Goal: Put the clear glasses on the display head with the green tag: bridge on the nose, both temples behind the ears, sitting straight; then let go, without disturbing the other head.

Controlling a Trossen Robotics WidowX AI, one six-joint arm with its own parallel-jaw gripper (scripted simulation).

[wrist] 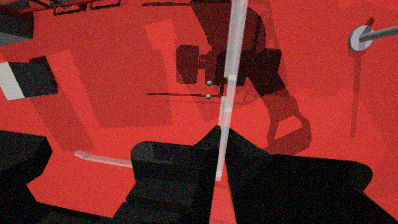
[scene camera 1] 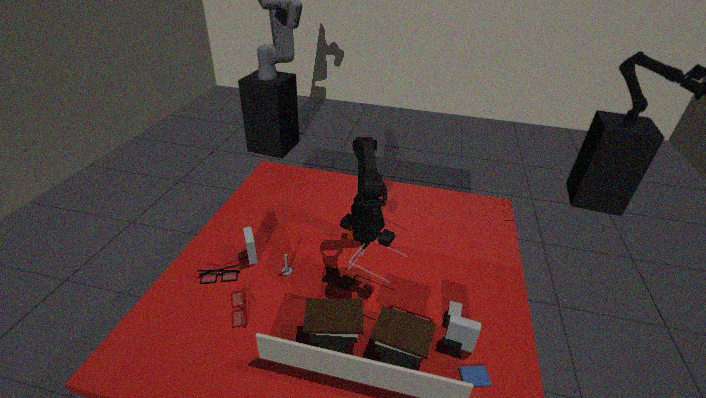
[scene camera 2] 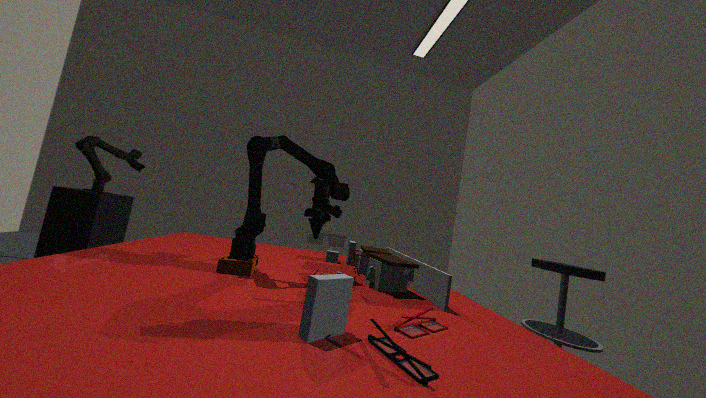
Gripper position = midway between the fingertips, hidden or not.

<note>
In view: my gripper [scene camera 1: 364, 248].
My gripper also shows in the wrist view [wrist: 220, 130] and in scene camera 2 [scene camera 2: 315, 238].
</note>
